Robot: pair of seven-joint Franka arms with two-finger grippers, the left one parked.
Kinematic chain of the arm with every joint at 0, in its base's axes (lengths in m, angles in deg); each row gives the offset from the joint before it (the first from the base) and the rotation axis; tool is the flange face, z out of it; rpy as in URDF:
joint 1: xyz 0 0 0.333 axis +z
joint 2: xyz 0 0 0 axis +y
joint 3: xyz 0 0 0.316 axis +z
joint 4: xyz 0.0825 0 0 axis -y
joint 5: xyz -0.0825 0 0.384 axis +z
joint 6: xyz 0 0 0 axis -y
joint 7: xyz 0.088 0 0 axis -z
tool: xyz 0 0 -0.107 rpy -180 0 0
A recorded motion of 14 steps. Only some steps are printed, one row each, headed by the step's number.
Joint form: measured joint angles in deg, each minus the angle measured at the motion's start. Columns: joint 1, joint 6, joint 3, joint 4, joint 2, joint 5, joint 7.
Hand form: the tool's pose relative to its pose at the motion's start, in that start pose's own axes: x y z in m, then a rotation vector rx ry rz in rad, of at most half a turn. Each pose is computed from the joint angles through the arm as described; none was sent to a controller.
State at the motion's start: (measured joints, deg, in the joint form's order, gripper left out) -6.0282 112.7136 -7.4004 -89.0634 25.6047 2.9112 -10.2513
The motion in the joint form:
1: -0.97 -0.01 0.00 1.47 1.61 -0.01 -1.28
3: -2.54 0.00 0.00 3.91 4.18 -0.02 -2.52
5: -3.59 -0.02 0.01 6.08 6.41 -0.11 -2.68
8: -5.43 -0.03 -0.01 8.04 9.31 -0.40 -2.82
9: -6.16 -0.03 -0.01 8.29 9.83 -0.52 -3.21
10: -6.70 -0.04 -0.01 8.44 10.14 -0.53 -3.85
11: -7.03 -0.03 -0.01 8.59 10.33 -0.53 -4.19
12: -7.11 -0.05 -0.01 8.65 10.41 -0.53 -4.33
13: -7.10 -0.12 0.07 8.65 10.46 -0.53 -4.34
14: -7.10 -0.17 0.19 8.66 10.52 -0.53 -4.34
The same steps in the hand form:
1: 0.0049 0.0116 0.0070 -0.0024 -0.0031 -0.0069
3: 0.0123 0.0307 0.0177 -0.0063 -0.0061 -0.0037
5: 0.0188 0.0437 0.0270 -0.0111 -0.0087 0.0087
8: 0.0222 0.0668 0.0468 -0.0163 -0.0273 0.0341
9: 0.0210 0.0758 0.0512 -0.0174 -0.0328 0.0388
10: 0.0200 0.0824 0.0539 -0.0168 -0.0360 0.0368
11: 0.0195 0.0864 0.0551 -0.0166 -0.0367 0.0364
12: 0.0195 0.0874 0.0556 -0.0164 -0.0375 0.0352
13: 0.0196 0.0864 0.0564 -0.0152 -0.0394 0.0337
14: 0.0199 0.0853 0.0572 -0.0138 -0.0409 0.0320

